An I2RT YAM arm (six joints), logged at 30 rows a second.
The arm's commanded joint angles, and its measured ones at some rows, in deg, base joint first. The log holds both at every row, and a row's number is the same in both.
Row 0, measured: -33.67 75.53 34.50 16.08 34.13 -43.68
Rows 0 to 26, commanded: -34.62 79.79 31.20 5.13 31.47 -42.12; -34.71 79.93 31.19 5.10 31.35 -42.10; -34.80 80.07 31.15 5.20 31.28 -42.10; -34.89 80.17 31.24 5.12 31.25 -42.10; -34.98 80.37 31.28 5.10 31.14 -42.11; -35.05 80.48 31.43 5.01 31.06 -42.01; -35.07 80.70 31.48 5.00 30.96 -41.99; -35.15 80.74 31.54 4.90 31.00 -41.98; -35.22 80.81 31.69 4.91 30.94 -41.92; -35.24 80.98 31.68 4.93 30.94 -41.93; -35.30 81.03 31.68 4.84 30.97 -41.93; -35.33 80.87 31.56 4.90 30.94 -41.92; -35.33 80.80 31.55 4.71 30.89 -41.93; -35.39 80.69 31.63 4.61 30.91 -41.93; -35.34 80.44 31.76 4.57 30.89 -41.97; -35.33 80.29 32.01 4.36 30.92 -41.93; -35.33 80.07 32.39 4.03 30.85 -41.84; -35.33 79.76 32.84 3.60 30.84 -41.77; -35.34 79.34 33.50 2.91 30.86 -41.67; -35.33 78.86 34.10 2.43 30.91 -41.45; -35.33 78.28 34.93 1.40 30.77 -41.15; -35.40 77.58 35.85 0.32 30.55 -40.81; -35.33 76.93 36.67 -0.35 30.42 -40.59; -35.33 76.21 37.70 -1.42 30.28 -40.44; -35.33 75.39 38.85 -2.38 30.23 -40.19; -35.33 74.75 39.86 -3.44 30.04 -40.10; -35.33 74.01 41.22 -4.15 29.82 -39.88
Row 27, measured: -35.03 74.85 39.88 5.39 31.99 -41.95
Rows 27 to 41, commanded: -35.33 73.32 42.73 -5.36 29.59 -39.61; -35.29 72.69 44.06 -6.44 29.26 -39.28; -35.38 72.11 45.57 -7.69 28.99 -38.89; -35.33 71.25 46.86 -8.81 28.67 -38.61; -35.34 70.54 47.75 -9.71 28.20 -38.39; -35.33 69.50 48.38 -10.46 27.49 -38.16; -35.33 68.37 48.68 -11.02 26.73 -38.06; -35.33 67.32 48.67 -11.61 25.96 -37.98; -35.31 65.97 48.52 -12.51 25.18 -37.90; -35.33 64.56 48.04 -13.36 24.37 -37.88; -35.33 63.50 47.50 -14.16 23.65 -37.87; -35.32 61.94 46.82 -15.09 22.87 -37.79; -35.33 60.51 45.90 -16.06 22.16 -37.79; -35.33 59.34 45.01 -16.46 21.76 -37.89; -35.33 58.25 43.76 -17.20 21.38 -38.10
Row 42, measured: -35.24 60.25 46.17 -12.56 24.23 -38.96
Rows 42 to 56, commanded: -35.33 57.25 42.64 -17.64 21.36 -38.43; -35.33 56.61 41.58 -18.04 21.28 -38.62; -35.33 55.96 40.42 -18.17 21.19 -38.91; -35.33 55.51 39.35 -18.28 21.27 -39.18; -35.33 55.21 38.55 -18.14 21.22 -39.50; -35.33 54.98 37.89 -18.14 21.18 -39.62; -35.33 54.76 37.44 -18.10 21.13 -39.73; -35.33 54.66 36.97 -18.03 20.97 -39.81; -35.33 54.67 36.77 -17.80 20.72 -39.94; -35.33 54.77 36.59 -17.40 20.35 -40.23; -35.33 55.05 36.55 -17.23 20.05 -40.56; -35.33 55.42 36.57 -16.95 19.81 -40.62; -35.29 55.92 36.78 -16.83 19.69 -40.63; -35.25 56.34 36.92 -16.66 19.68 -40.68; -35.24 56.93 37.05 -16.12 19.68 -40.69
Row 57, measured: -35.29 55.94 36.49 -17.74 20.62 -40.56
